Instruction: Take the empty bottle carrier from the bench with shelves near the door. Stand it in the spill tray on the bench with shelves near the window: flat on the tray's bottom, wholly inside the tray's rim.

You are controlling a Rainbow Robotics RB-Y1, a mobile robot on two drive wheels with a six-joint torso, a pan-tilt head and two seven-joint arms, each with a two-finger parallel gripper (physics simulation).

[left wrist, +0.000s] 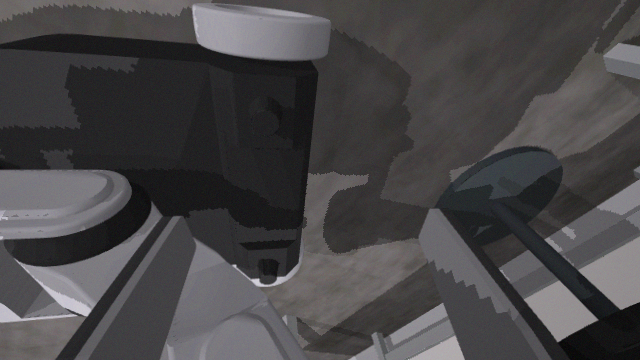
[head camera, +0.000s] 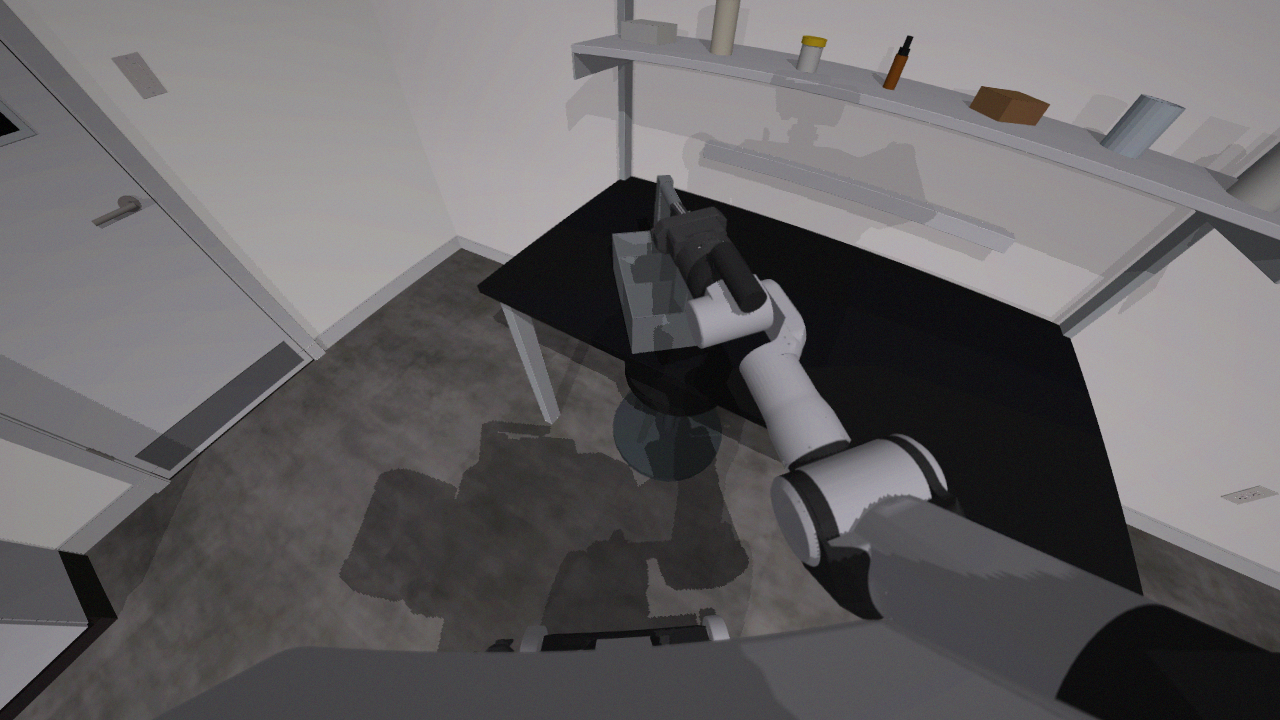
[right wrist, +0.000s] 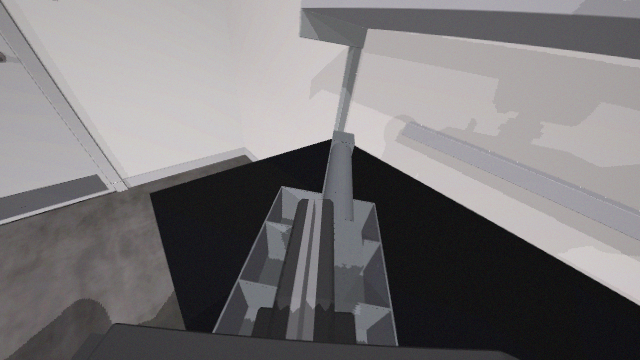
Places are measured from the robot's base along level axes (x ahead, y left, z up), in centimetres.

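Pixels of known places: left gripper, fingertip midpoint: [left wrist: 310, 227]; right gripper, fingertip midpoint: [head camera: 675, 207] [right wrist: 316, 209].
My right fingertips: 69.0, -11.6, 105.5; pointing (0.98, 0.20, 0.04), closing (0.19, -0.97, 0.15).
For each thing: its middle in the pictures, then the offset to it from my right fingertips, as dx, dy, dz. "pt": a spot on its surface instead. Level surfaces: height alone.
- grey bottle carrier, body centre: [right wrist: 321, 248] [head camera: 668, 255] +6.8, -0.8, -15.2
- black bench top, its level: dz -29.2
- round handle bar, surface spot: [right wrist: 338, 181] pt +5.0, -0.8, -1.4
- wall shelf, its level: dz +16.5
- tall cylinder, surface spot: [head camera: 725, 26] pt +41.5, -14.5, +22.1
- yellow-lidded jar, surface spot: [head camera: 813, 52] pt +29.5, -30.8, +20.2
- brown bottle, surface spot: [head camera: 897, 63] pt +22.0, -45.5, +21.1
- brown box, surface spot: [head camera: 1009, 105] pt +8.3, -62.4, +19.4
- round stool base, body centre: [head camera: 667, 427] [left wrist: 494, 204] +10.2, -8.8, -103.9
The grey bottle carrier [head camera: 656, 297] stands on the black bench top [head camera: 857, 349] near its left corner, with open compartments and a round handle bar [right wrist: 338, 181] along its top. My right gripper [head camera: 687, 232] is over the carrier. In the right wrist view its fingers [right wrist: 308, 216] are pressed together, empty, just left of the handle bar and above the compartments [right wrist: 312, 267]. My left gripper [left wrist: 310, 227] is open and empty, down low by my own body, facing the floor.
A wall shelf [head camera: 857, 85] above the bench holds a tall cylinder [head camera: 725, 26], a yellow-lidded jar [head camera: 813, 52], a brown bottle [head camera: 897, 63] and a brown box [head camera: 1009, 105]. A shelf post [head camera: 625, 93] rises behind the carrier. A round stool base [head camera: 663, 445] stands under the bench edge.
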